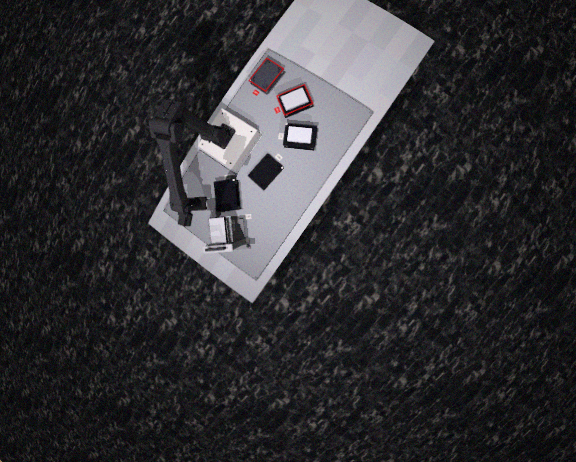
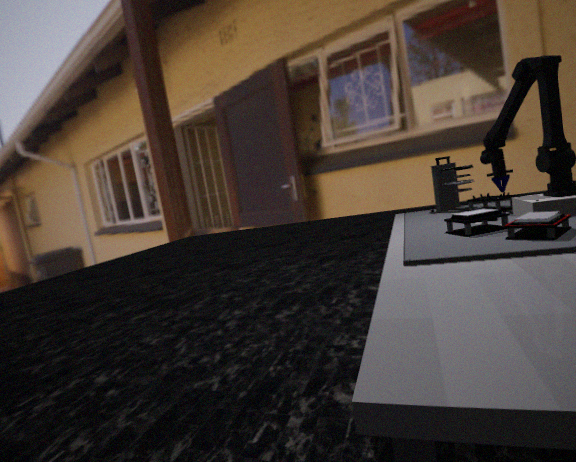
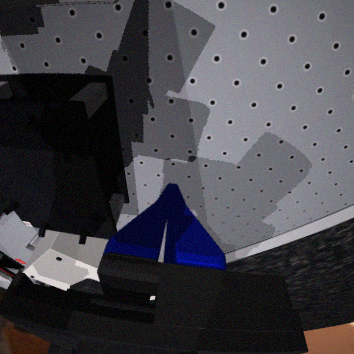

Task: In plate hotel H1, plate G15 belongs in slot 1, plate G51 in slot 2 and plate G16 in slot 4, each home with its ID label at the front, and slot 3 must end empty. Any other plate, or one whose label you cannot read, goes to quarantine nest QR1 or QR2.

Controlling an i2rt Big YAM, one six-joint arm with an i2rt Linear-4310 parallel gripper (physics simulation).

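Frame: origin at the arm's base, x ahead, y left, z up, level; centimetres.
Seen in the pictures: gripper, fingertip midpoint: [image 1: 204, 202] [image 2: 502, 192] [image 3: 171, 189]; arm's base, origin of the base link: [image 1: 223, 136] [image 2: 562, 194] [image 3: 96, 288].
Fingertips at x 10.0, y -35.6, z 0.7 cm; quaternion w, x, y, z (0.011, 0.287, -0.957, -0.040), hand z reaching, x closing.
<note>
Offsets run from my fingertips to a thing's top centre. "spot": to the spot under its first point. Level surfaces: height alone.
Hotel H1 [image 1: 218, 232] [image 2: 444, 187] is a grey upright tower with several stacked shelves; a pale plate shows from above in it, and the slot and label are unreadable. A white plate @[dx +11.7, dy +72.0, dz -1.3 cm] [image 1: 294, 99] [image 2: 536, 217] lies on a red-rimmed quarantine nest @[spot: dx +20.3, dy +73.9, dz -2.7 cm] [image 1: 310, 104]. The other red-rimmed quarantine nest @[dx -9.7, dy +76.8, dz -2.2 cm] [image 1: 267, 75] is dark and bears no visible plate. Another white plate @[dx +24.7, dy +56.6, dz -0.3 cm] [image 1: 300, 134] [image 2: 474, 213] lies on a black nest. No ID label is readable. My gripper [image 2: 502, 190] [image 3: 171, 189] is shut and empty, its blue fingertips beside a black nest @[dx +7.9, dy +9.4, dz +0.8 cm] [image 1: 227, 194] [image 3: 55, 185], near the hotel.
A black square nest @[dx +18.6, dy +31.3, dz -5.0 cm] [image 1: 266, 171] lies between the hotel and the plate on the black nest. The pale robot base [image 1: 244, 145] [image 2: 542, 205] stands near the table's edge. The grey perforated mat @[dz -6.7 cm] [image 1: 335, 110] [image 2: 425, 245] lies on the pale table @[dz -8.0 cm] [image 1: 345, 35] [image 2: 465, 340].
</note>
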